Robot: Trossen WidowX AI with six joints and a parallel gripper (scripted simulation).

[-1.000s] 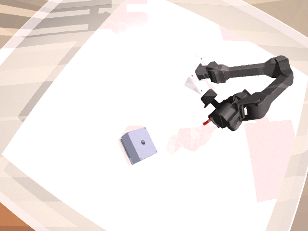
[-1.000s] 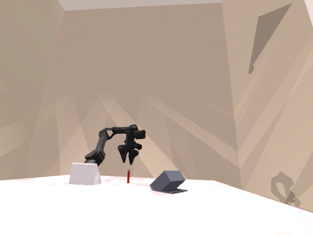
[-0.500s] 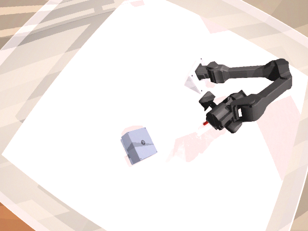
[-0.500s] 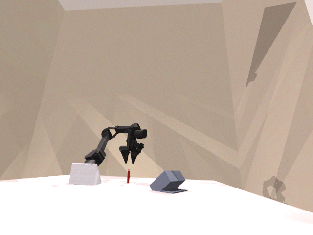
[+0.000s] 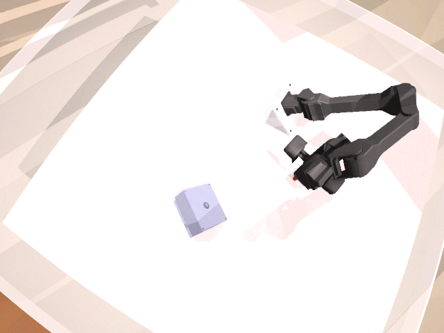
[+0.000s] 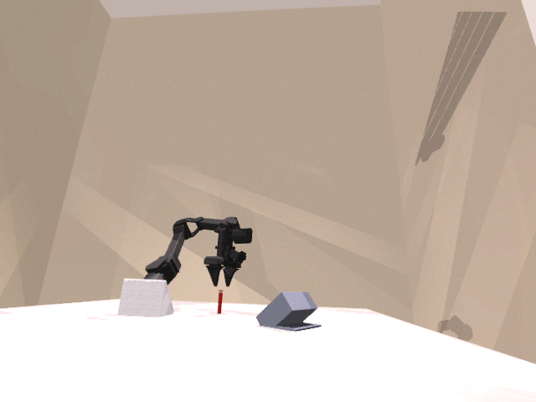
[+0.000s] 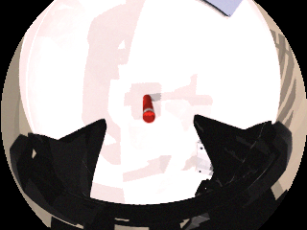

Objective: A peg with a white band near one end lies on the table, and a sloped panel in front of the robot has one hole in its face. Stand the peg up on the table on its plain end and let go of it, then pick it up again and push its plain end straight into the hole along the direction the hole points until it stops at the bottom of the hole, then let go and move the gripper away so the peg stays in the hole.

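Right now the red peg is 40 mm below my gripper tip. The rest, counted from my gripper tip: sloped grey-blue panel 260 mm ahead, 200 mm to the right, 60 mm below.
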